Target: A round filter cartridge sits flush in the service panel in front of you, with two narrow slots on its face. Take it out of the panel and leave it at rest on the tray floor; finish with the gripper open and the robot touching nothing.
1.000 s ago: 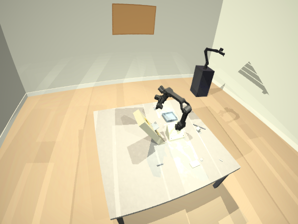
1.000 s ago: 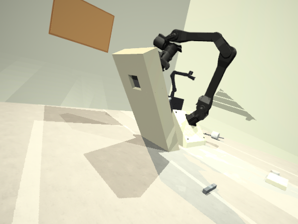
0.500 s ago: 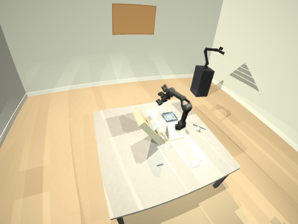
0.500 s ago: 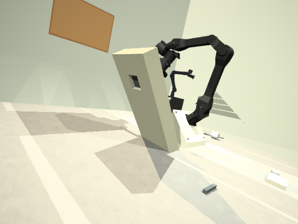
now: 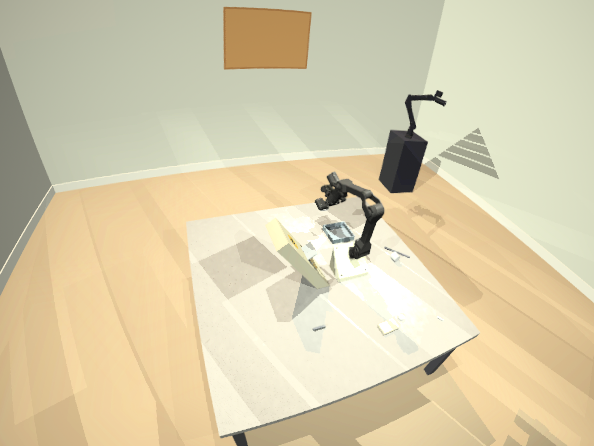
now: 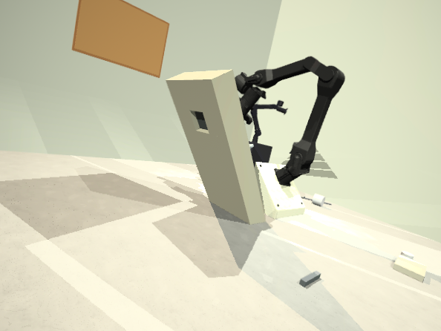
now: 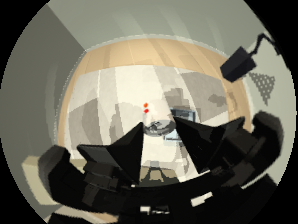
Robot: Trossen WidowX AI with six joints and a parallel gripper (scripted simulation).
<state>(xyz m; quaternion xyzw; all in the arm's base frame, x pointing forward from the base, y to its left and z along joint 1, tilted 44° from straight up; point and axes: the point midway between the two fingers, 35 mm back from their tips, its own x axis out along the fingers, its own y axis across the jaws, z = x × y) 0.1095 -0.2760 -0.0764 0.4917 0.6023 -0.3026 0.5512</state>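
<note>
My gripper tip is 130 mm past the square grey-rimmed tray, 20 mm to the left of it and 220 mm above it. Also, from my gripper tip: dark block 180 mm ahead, 620 mm to the left, 220 mm below; then flat cream pad 140 mm behind, 690 mm to the left, 220 mm below; then round filter cartridge right at my gripper tip.
</note>
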